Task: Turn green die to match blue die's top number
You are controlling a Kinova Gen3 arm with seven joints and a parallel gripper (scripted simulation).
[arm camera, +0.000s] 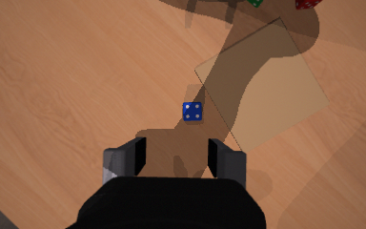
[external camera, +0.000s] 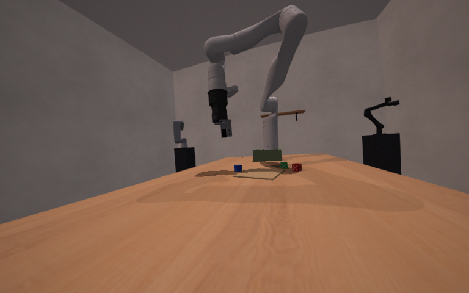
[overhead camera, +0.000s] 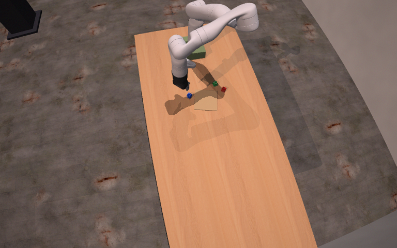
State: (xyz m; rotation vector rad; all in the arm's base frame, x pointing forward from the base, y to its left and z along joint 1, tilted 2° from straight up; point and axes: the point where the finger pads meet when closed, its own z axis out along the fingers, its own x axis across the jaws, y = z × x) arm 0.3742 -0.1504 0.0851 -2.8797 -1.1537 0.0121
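My gripper is now 150 mm above the blue die, 40 mm to the right of it and 10 mm past it. Round my hand: red die (260 mm to the left, 150 mm below, 10 mm behind); green die (220 mm to the left, 150 mm below, 60 mm behind); tan mat (160 mm below, 130 mm to the left, 30 mm ahead).
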